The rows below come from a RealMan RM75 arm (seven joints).
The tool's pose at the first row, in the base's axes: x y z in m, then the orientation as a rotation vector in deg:
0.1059, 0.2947, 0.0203, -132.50, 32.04, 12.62
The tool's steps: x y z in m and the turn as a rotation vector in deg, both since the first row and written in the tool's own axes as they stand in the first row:
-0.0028, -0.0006, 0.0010, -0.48, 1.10, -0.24
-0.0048, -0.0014, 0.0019, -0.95, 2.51, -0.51
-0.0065, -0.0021, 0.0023, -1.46, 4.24, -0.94
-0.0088, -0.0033, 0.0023, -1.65, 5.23, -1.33
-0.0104, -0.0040, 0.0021, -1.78, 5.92, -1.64
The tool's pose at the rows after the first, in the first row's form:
0.1037, 0.2967, 0.0208, -133.27, 32.31, 11.40
0.1023, 0.2985, 0.0213, -134.09, 32.71, 9.80
0.1011, 0.2998, 0.0220, -135.04, 33.07, 7.74
0.0996, 0.3013, 0.0235, -135.51, 33.10, 6.46
0.0985, 0.3021, 0.0246, -135.83, 33.08, 5.55

